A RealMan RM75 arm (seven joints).
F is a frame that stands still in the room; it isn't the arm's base.
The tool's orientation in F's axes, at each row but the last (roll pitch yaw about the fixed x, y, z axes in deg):
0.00, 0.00, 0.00
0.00, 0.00, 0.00
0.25, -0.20, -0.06
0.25, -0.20, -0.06
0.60, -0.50, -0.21
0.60, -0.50, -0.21
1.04, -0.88, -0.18
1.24, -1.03, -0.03
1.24, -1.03, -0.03
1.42, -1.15, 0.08
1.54, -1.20, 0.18
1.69, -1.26, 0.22
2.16, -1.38, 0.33
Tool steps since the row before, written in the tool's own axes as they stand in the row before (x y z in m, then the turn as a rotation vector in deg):
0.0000, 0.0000, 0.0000, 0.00, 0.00, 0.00
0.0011, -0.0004, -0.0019, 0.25, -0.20, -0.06
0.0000, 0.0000, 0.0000, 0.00, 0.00, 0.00
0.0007, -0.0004, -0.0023, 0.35, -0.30, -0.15
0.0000, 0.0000, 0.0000, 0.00, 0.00, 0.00
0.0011, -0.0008, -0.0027, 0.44, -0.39, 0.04
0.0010, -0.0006, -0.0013, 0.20, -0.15, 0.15
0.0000, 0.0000, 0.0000, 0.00, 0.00, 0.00
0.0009, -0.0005, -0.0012, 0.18, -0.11, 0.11
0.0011, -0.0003, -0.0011, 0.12, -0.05, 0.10
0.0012, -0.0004, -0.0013, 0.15, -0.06, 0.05
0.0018, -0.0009, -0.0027, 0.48, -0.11, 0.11
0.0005, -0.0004, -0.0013, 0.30, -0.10, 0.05
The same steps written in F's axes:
0.0000, 0.0000, 0.0000, 0.00, 0.00, 0.00
0.0011, -0.0004, -0.0019, 0.25, -0.20, -0.06
0.0000, 0.0000, 0.0000, 0.00, 0.00, 0.00
0.0007, -0.0004, -0.0023, 0.35, -0.30, -0.15
0.0000, 0.0000, 0.0000, 0.00, 0.00, 0.00
0.0011, -0.0008, -0.0027, 0.44, -0.39, 0.04
0.0010, -0.0006, -0.0013, 0.20, -0.15, 0.15
0.0000, 0.0000, 0.0000, 0.00, 0.00, 0.00
0.0009, -0.0005, -0.0012, 0.18, -0.11, 0.11
0.0011, -0.0003, -0.0011, 0.12, -0.05, 0.10
0.0012, -0.0004, -0.0013, 0.15, -0.06, 0.05
0.0019, -0.0008, -0.0027, 0.48, -0.11, 0.12
0.0005, -0.0003, -0.0013, 0.30, -0.10, 0.05

